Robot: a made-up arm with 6 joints.
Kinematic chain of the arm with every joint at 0, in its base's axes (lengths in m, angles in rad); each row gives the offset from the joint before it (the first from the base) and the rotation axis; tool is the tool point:
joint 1: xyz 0 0 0.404 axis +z
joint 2: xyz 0.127 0 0 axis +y
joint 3: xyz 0 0 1.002 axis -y
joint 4: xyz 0 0 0.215 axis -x
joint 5: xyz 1.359 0 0 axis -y
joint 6: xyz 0.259 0 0 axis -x
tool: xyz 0 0 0
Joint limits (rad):
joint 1: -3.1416..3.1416
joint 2: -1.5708..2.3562
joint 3: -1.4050..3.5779
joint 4: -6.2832..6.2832
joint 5: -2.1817..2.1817
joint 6: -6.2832..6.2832
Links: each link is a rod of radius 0.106 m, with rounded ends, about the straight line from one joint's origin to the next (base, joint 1, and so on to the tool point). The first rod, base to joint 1, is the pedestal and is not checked.
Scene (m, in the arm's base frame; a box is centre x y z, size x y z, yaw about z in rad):
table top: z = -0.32
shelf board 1: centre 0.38 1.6 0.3 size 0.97 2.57 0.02 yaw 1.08
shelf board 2: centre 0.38 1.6 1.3 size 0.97 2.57 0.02 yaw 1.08
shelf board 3: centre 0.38 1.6 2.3 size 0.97 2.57 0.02 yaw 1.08
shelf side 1: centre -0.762 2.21 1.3 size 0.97 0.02 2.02 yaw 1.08
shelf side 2: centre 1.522 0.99 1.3 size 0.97 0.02 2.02 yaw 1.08
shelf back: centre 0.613 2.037 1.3 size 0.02 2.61 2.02 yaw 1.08
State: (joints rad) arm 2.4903 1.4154 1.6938 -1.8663 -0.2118 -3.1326
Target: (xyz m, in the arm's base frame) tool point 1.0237 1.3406 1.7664
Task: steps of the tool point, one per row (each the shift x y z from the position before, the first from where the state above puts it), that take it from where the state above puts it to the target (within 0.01 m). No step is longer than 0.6 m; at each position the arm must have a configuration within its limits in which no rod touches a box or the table.
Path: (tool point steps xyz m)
1: 0.1779 -0.1196 0.5124
2: 0.2747 -0.1880 0.4590
3: 0.3584 -0.2489 0.3763
4: 0.4235 -0.2978 0.2687
5: 0.4642 -0.3310 0.1424
6: 0.1073 0.1862 -0.1071
7: 0.1879 0.1400 -0.1794
8: 0.2418 0.0569 -0.2494
9: 0.2517 -0.0473 -0.3134
10: 0.2109 -0.1471 -0.3672
11: 0.1399 0.2386 0.0734
12: 0.1470 0.2720 0.0028
13: 0.1407 0.2897 -0.0762

